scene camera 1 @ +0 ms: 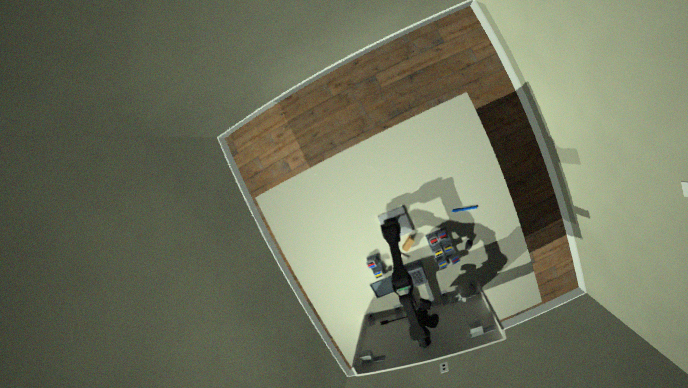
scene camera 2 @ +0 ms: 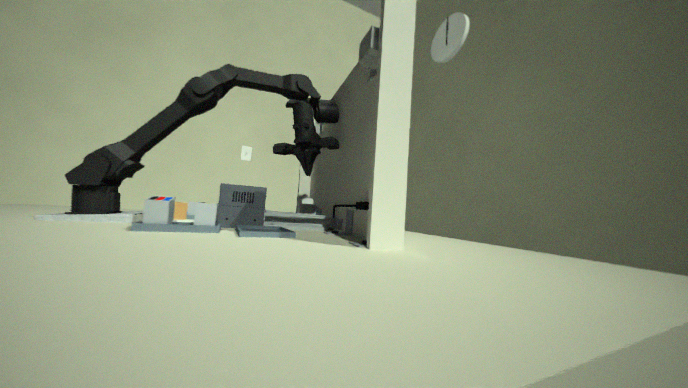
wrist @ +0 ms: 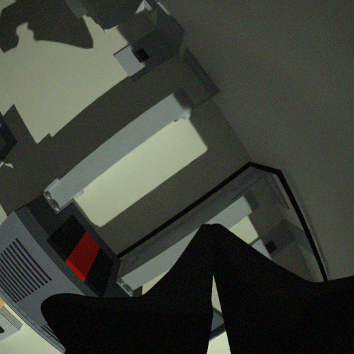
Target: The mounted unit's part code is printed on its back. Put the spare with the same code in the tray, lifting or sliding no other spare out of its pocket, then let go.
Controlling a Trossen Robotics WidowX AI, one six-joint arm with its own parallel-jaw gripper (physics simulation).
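Pixels of known places: gripper, between the fingertips: (scene camera 1: 421,309) (scene camera 2: 308,175); arm's base, origin of its link: (scene camera 1: 391,224) (scene camera 2: 95,213).
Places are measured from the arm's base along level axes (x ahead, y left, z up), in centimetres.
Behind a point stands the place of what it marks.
Observation:
The mounted unit (scene camera 1: 418,275) {x 28.5, y 6.6, z 8.6 cm} (scene camera 2: 242,206) {x 29.9, y -6.1, z 3.7 cm} (wrist: 25,260) is a grey box with vent slots. In the wrist view its dark side face carries a red band (wrist: 83,255) between black areas. A shallow blue-grey tray (scene camera 1: 382,288) {x 35.6, y -15.7, z -1.1 cm} (scene camera 2: 265,232) {x 35.5, y -21.4, z -0.5 cm} lies near it. Spares with coloured stripes stand in two pocket racks; one spare (scene camera 1: 371,265) {x 17.7, y -16.1, z 4.4 cm} (scene camera 2: 159,211) {x 18.1, y -18.0, z 2.0 cm} has black, red and blue on top, and several more (scene camera 1: 439,253) {x 21.8, y 20.1, z 4.0 cm} stand in the other rack. My gripper (scene camera 2: 308,174) {x 46.1, y 3.4, z 13.8 cm} (wrist: 209,232) is shut and empty, above and beyond the unit. The fingers hide part of the wrist view.
A thin black frame (wrist: 265,168) around a mirror-like pane stands beside the unit. Long grey bars (wrist: 120,145) lie near the wall. An orange block (scene camera 1: 408,243) {x 11.6, y 6.0, z 3.6 cm} (scene camera 2: 180,211) {x 14.9, y 3.1, z 1.3 cm} and a blue stick (scene camera 1: 465,208) {x 4.0, y 39.9, z -0.4 cm} lie on the table. A pale post (scene camera 2: 392,125) {x 53.8, y -31.9, z 18.8 cm} rises beside the gripper in scene view 2.

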